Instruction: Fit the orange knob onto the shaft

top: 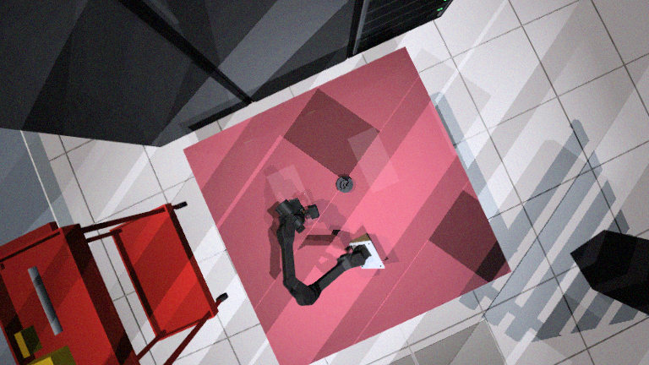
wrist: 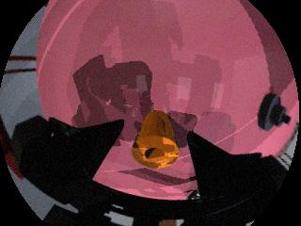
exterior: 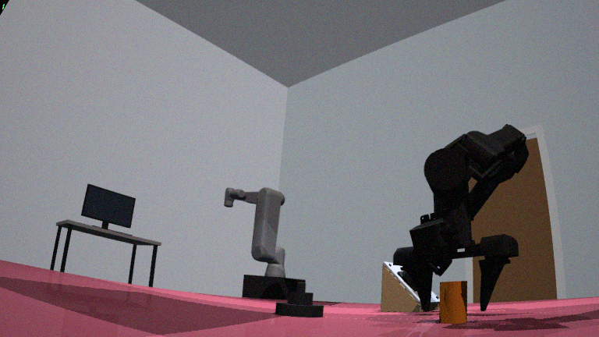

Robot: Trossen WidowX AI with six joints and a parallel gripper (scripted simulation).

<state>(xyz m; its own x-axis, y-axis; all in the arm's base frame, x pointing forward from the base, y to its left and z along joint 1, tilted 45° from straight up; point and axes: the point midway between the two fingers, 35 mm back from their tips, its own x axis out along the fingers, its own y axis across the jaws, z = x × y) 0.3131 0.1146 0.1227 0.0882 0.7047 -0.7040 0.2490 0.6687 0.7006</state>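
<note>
Now: the dark round pedestal 27 cm to the right of my gripper tip and 1 cm above it. The rest, counted from my gripper tip: orange knob (1 cm above).
</note>
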